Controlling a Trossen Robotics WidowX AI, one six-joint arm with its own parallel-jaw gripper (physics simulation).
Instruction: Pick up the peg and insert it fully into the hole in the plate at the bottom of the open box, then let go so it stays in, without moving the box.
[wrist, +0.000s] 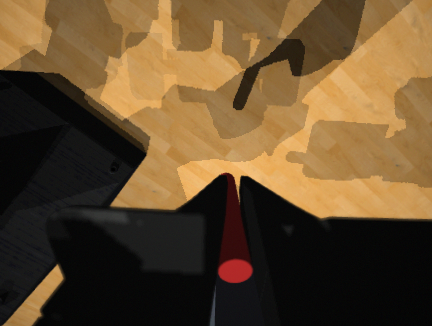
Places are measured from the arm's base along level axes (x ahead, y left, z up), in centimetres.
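Where they show: gripper, fingertip midpoint: (232, 183).
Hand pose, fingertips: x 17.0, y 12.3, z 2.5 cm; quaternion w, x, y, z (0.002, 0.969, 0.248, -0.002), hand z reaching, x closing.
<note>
Things, the pixels of their top centre, and the offset from my fingertips. "pt": a spot on its surface instead. Level surfaces: height alone.
- peg, middle of its top: (233, 271) dx +0.9, dy -1.7, dz +4.0 cm
- wood-patterned floor, its level: dz -13.2 cm
- dark grey-blue surface, surface spot: (237, 305) pt dx +9.6, dy -13.4, dz -3.4 cm
My gripper (232, 183) is shut on the red peg in the wrist view. The peg (235, 240) stands lengthwise between the two black fingers, its bright round end toward the camera and its dark far end at the fingertips. Its far end appears off the floor, apart from the dark shadows beyond it. A dark, bluish-grained body (75, 160) with a straight edge and a corner lies to the left of the fingers and partly behind the left one. I cannot tell whether it is the open box. The hole in the plate cannot be made out.
A wood-patterned floor (345, 100) spreads beyond the fingertips, with overlapping shadows of the arm and gripper across it. A dark grey-blue surface (237, 305) shows between the fingers at the bottom edge, below the peg's near end; what it belongs to is unclear.
</note>
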